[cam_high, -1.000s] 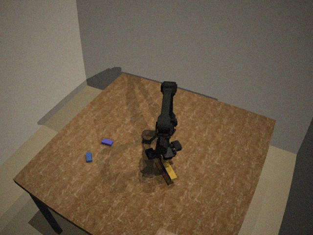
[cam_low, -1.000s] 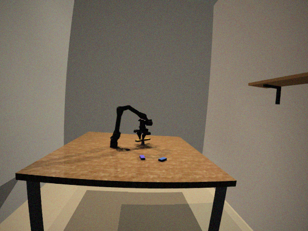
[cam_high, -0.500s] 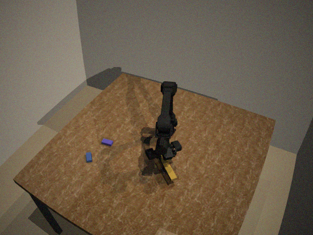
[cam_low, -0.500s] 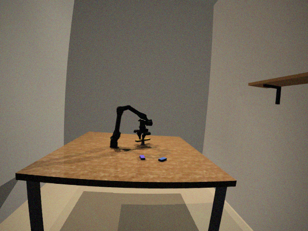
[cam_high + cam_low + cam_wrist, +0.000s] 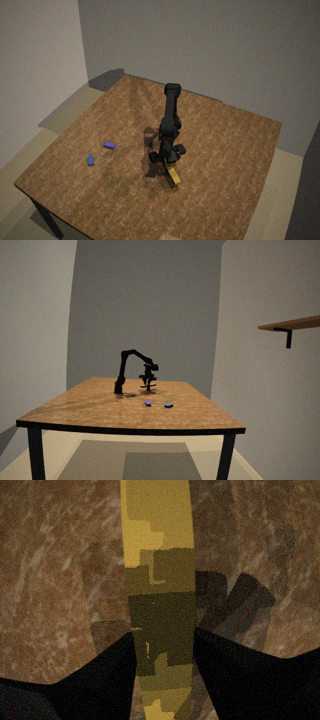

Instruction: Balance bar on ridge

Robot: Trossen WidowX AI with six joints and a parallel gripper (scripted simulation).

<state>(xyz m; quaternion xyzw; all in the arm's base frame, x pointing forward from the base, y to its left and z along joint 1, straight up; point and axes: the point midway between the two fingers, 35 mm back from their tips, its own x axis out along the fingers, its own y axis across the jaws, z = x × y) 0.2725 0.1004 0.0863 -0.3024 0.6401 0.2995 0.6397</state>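
The yellow bar is 2 cm to the left of my gripper tip and 2 cm ahead of it. The rest, counted from my gripper tip: blue block (41 cm to the right, 16 cm ahead, 4 cm below); then purple block (39 cm to the right, 4 cm below).
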